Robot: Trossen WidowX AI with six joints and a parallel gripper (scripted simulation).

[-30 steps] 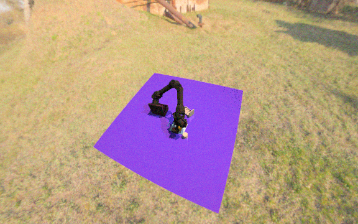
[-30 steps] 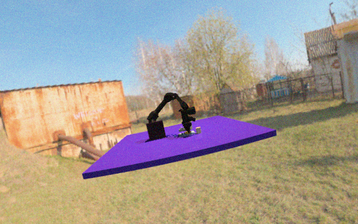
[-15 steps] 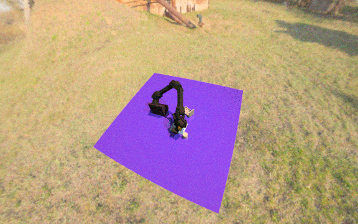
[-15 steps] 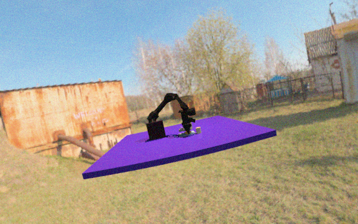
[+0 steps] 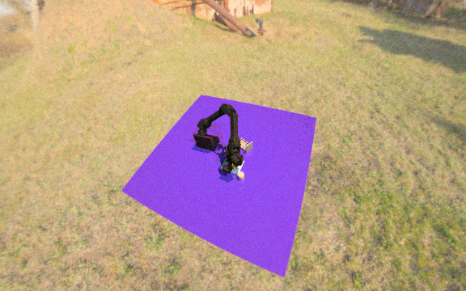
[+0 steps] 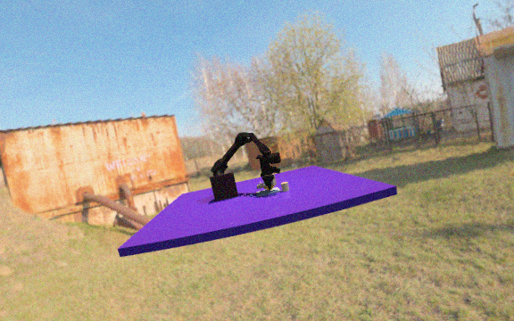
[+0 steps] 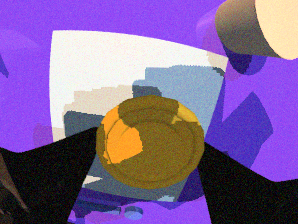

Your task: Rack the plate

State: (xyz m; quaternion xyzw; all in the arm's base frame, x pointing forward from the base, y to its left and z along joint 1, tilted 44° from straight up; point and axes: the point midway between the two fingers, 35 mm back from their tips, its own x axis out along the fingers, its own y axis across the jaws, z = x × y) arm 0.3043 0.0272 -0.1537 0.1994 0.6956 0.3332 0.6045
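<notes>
The dish rack lies 22 cm to the left of my gripper tip and 2 cm behind it. From my gripper tip the other things lie so: plate (1 cm above); then blue spoon (12 cm behind, 2 cm below, 1 cm to the left); then cup (10 cm ahead, 4 cm to the right).
</notes>
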